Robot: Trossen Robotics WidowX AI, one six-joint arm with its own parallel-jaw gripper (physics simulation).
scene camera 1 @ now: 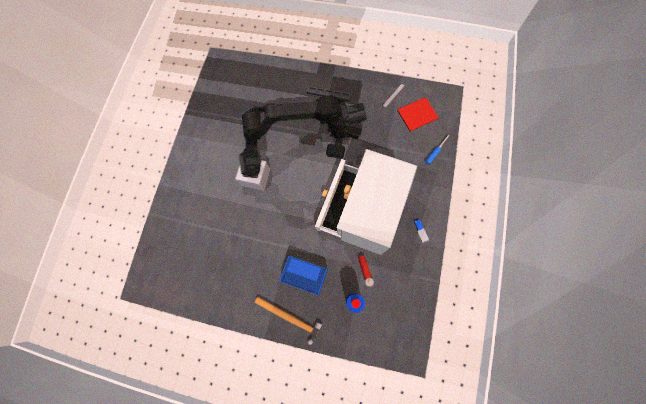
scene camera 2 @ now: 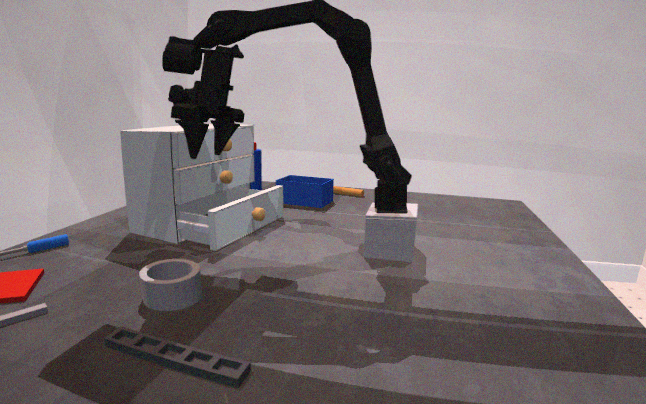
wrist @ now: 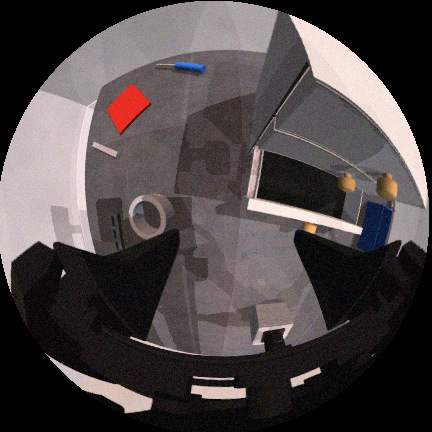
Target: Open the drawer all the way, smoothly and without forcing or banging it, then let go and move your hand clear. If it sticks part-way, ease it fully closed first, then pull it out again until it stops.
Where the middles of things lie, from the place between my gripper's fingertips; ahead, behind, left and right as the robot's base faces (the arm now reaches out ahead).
I see the grey ring (scene camera 2: 172, 284) 1 cm behind my hand, 19 cm to the left of it and 19 cm below it. Round my hand: dark rack (scene camera 2: 222, 369): 10 cm behind, 34 cm to the left, 20 cm below; then blue bin (scene camera 2: 316, 192): 10 cm behind, 51 cm to the right, 17 cm below; then red block (scene camera 1: 419, 113): 32 cm ahead, 27 cm to the left, 21 cm below.
